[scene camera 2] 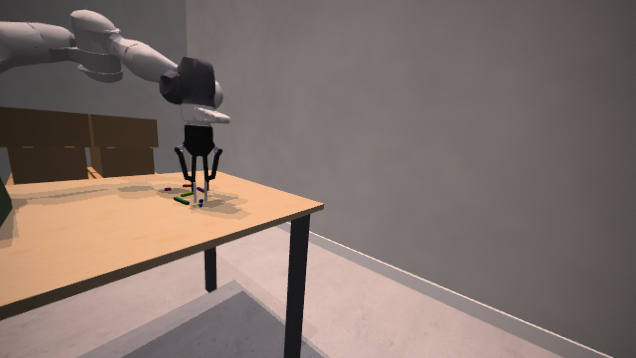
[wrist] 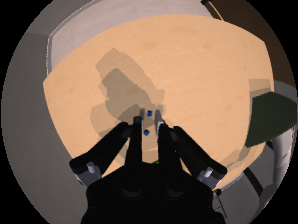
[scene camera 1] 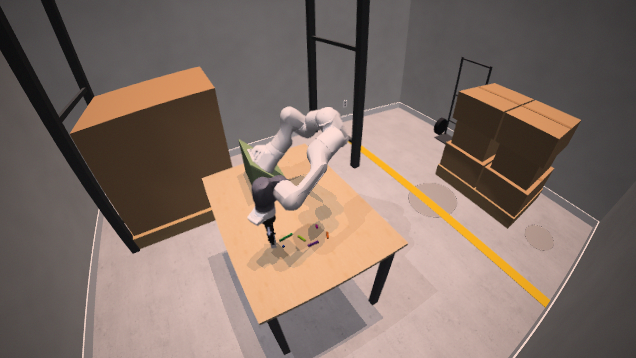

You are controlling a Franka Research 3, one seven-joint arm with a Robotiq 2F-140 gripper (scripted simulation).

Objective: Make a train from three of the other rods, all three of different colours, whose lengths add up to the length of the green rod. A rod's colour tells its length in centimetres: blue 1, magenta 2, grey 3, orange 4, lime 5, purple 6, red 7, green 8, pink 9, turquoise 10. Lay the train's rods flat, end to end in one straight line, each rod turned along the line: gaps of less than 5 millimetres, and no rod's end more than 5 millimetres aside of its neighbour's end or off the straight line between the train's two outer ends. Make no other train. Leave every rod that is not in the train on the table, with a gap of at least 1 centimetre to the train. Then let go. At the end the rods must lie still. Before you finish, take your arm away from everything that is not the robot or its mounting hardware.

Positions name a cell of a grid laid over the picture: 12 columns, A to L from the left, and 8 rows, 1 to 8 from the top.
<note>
In view: my gripper (scene camera 2: D5).
My gripper shows as well in the wrist view (wrist: G5).
</note>
